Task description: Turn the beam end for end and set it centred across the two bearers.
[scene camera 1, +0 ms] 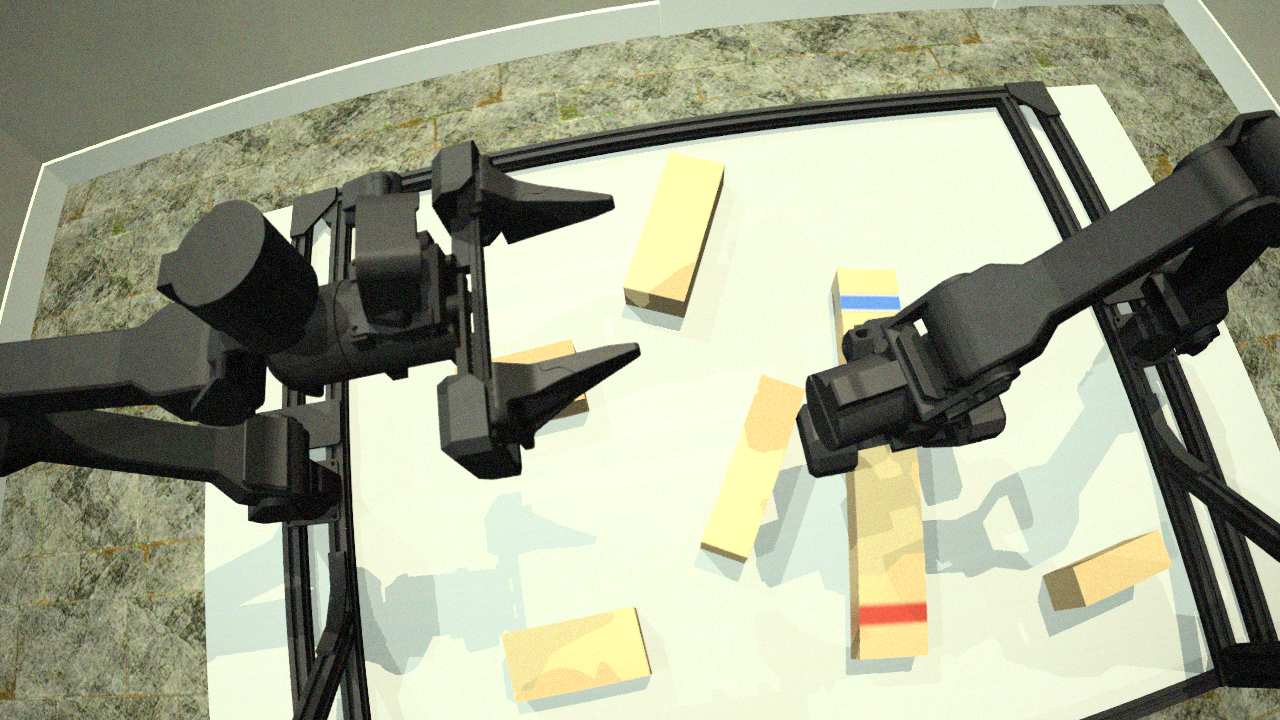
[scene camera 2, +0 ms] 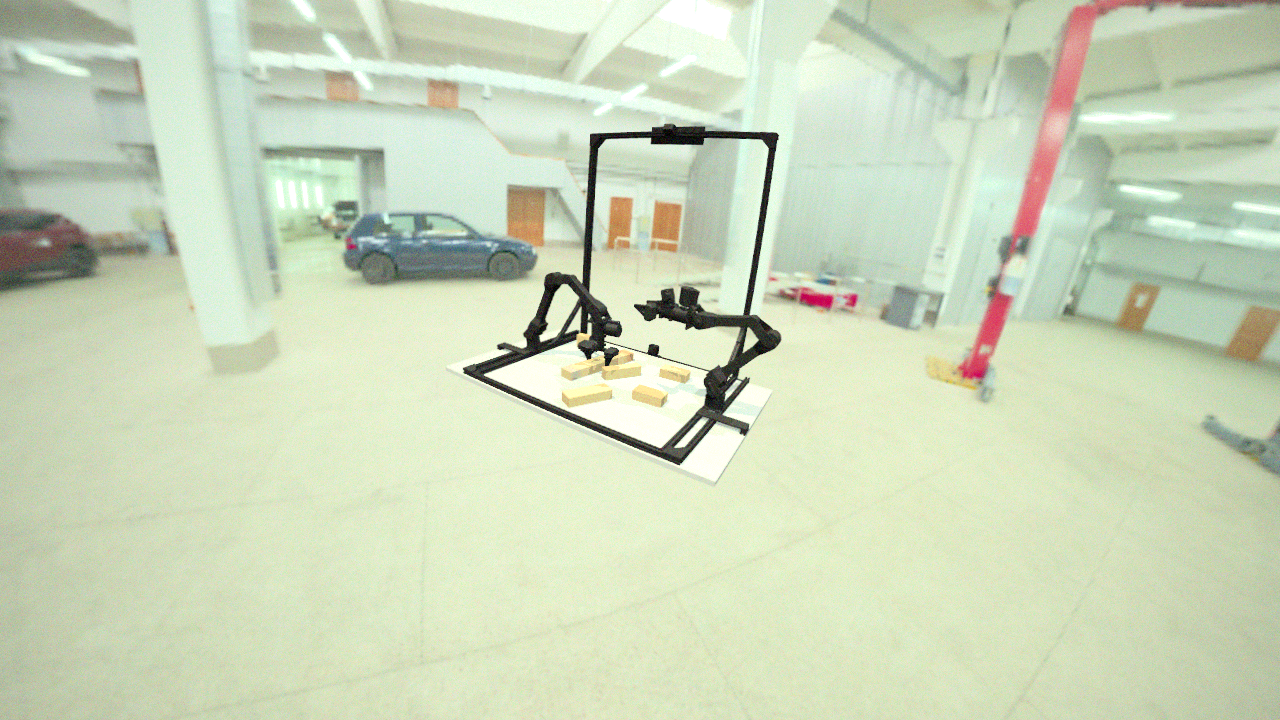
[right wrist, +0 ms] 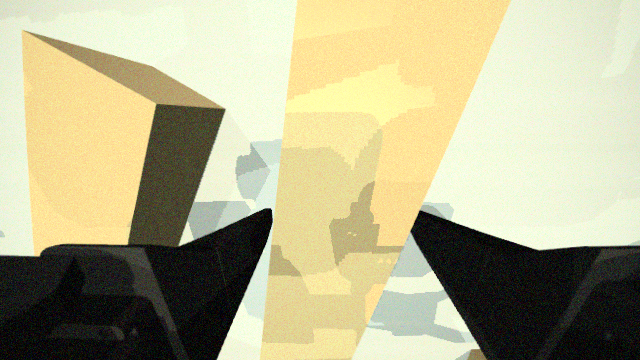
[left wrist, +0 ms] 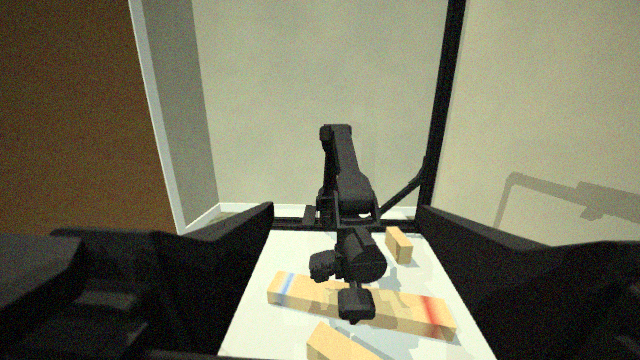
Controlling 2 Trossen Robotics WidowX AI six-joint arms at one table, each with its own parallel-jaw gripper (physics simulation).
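Frame: origin at the left arm's base, x ahead, y left, z up, level; centimetres.
Where they show: left gripper, fingertip midpoint: (scene camera 1: 626,270) (scene camera 2: 640,303) (left wrist: 345,210); right gripper, fingertip midpoint: (scene camera 1: 880,452) (scene camera 2: 597,366) (right wrist: 339,214); left arm's base, link origin: (scene camera 1: 312,493) (scene camera 2: 714,407); right arm's base, link origin: (scene camera 1: 1143,339) (scene camera 2: 533,348) (left wrist: 326,222).
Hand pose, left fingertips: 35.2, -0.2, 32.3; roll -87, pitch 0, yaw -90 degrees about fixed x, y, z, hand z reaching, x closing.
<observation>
Things, the pixels of their centre, and the offset from my left fingertips, as dx, dy, dz.
- long beam, body centre: (right wrist: 331,233) (scene camera 1: 880,455) (left wrist: 353,301) (scene camera 2: 599,363) +21.1, -5.5, -32.3
- large block, body centre: (scene camera 1: 677,231) (scene camera 2: 587,395) +6.5, +22.4, -32.3
- lower-left block, body centre: (scene camera 1: 577,655) (scene camera 2: 675,373) -10.0, -18.6, -32.3
- slim block, body centre: (right wrist: 127,216) (scene camera 1: 753,469) (scene camera 2: 621,371) +8.7, -4.4, -32.0
- small block, body centre: (scene camera 1: 1106,571) (left wrist: 397,244) (scene camera 2: 587,341) +40.9, -22.4, -31.0
The long beam (scene camera 1: 886,555) (left wrist: 400,307) (right wrist: 350,175) lies on the table, its blue-banded end at the top and red-banded end at the bottom in scene camera 1. My right gripper (scene camera 1: 895,438) (scene camera 2: 598,360) (right wrist: 339,214) is open, pointing down over the beam, with the fingertips on either side of its middle in the right wrist view. My left gripper (scene camera 1: 625,275) is open and empty, raised above the table. A large block (scene camera 1: 673,232) and a lower-left block (scene camera 1: 577,653) lie apart from the beam; I cannot tell which blocks are the bearers.
A slim block (scene camera 1: 751,465) (right wrist: 90,150) lies close beside the beam. A small block (scene camera 1: 1109,568) (left wrist: 399,245) lies near the right rail. Another block (scene camera 1: 572,407) is partly hidden by the left gripper's finger. A black frame (scene camera 1: 751,121) borders the work area.
</observation>
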